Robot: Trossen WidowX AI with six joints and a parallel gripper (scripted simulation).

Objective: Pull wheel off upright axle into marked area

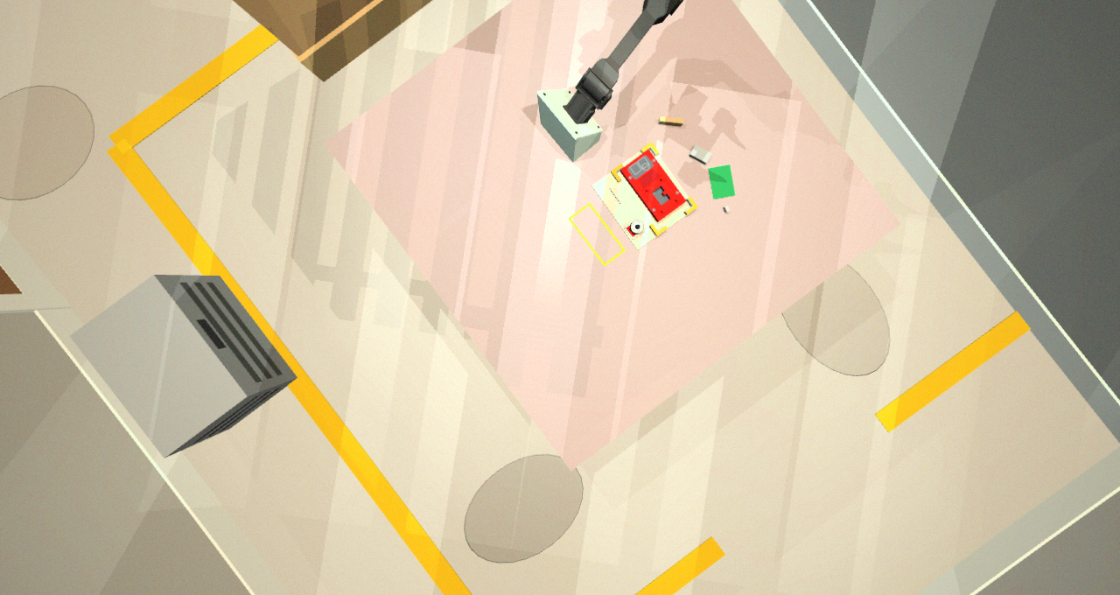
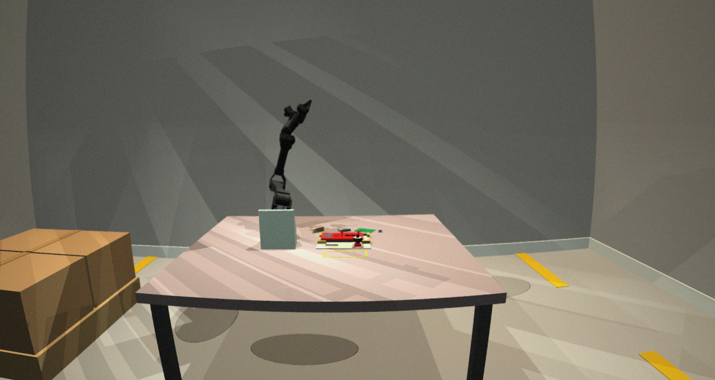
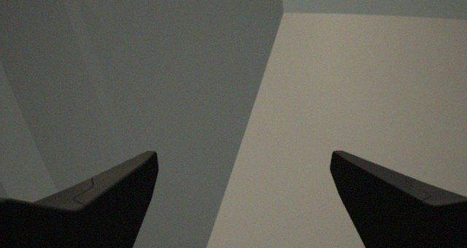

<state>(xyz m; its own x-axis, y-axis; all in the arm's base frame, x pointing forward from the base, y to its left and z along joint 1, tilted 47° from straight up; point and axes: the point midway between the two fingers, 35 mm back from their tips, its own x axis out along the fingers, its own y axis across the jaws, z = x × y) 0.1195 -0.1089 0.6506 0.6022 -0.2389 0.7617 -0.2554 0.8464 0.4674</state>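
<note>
Now: the wheel 640 mm below my gripper tip, 450 mm to the right of it and 240 mm ahead of it. From my gripper tip the other things lie so: tan block (670 mm below, 150 mm to the right, 40 mm ahead); then grey piece (670 mm below, 180 mm ahead, 140 mm to the right); then green card (680 mm below, 290 mm ahead, 140 mm to the right).
</note>
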